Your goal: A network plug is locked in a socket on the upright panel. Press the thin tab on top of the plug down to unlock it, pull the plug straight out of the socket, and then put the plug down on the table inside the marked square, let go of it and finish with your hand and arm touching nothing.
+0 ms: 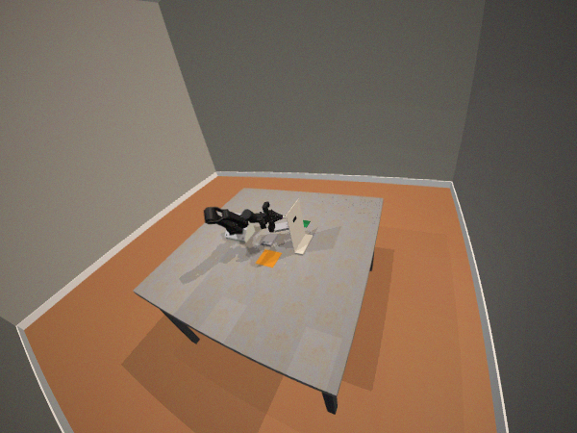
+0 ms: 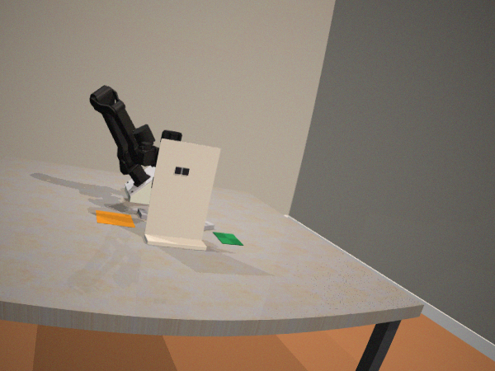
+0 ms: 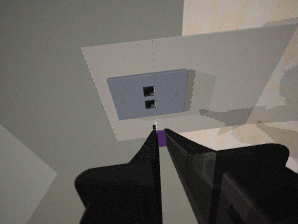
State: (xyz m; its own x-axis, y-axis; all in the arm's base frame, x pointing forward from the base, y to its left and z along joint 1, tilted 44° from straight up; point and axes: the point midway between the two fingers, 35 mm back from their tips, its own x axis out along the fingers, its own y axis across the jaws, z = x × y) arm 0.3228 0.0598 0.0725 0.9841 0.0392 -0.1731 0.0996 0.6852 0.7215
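Now: the orange marked square 20 cm below my gripper tip, 15 cm to the right of it and 8 cm behind it. From my gripper tip the other things lie so: network plug: right at my gripper tip; then upright cream panel: 8 cm ahead, 7 cm below, 2 cm to the right.
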